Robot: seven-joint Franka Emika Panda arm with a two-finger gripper.
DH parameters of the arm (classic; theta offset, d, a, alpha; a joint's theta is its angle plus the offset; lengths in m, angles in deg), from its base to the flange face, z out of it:
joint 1: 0 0.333 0 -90
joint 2: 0 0 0 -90
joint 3: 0 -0.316 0.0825 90
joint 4: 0 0 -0.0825 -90
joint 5: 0 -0.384 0 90
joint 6: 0 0 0.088 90
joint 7: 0 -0.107 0 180
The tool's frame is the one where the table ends.
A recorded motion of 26 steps. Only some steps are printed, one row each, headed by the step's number.
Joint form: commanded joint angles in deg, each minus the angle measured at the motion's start. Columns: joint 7, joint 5, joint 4, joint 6, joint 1, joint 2, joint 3.
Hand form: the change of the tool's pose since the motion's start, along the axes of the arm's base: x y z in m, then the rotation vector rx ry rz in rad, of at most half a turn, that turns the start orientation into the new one. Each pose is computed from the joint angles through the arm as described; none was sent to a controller.
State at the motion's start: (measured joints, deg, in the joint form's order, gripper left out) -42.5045 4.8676 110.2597 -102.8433 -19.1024 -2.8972 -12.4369
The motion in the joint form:
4: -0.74 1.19 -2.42 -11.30 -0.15 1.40 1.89
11: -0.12 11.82 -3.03 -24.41 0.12 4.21 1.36
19: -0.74 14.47 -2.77 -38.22 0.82 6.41 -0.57
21: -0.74 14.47 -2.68 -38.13 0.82 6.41 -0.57
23: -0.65 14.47 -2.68 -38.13 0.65 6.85 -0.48
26: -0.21 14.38 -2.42 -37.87 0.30 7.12 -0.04
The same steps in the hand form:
4: 0.0276 -0.0237 0.0252 -0.0367 -0.2129 -0.0225
11: 0.0581 -0.0244 0.0285 -0.2027 -0.3774 0.1166
19: 0.0835 0.0082 0.0321 -0.2176 -0.5765 0.2214
21: 0.0832 0.0082 0.0311 -0.2172 -0.5735 0.2212
23: 0.0844 0.0049 0.0264 -0.2157 -0.5656 0.2184
26: 0.0836 -0.0038 0.0206 -0.2172 -0.5493 0.2113

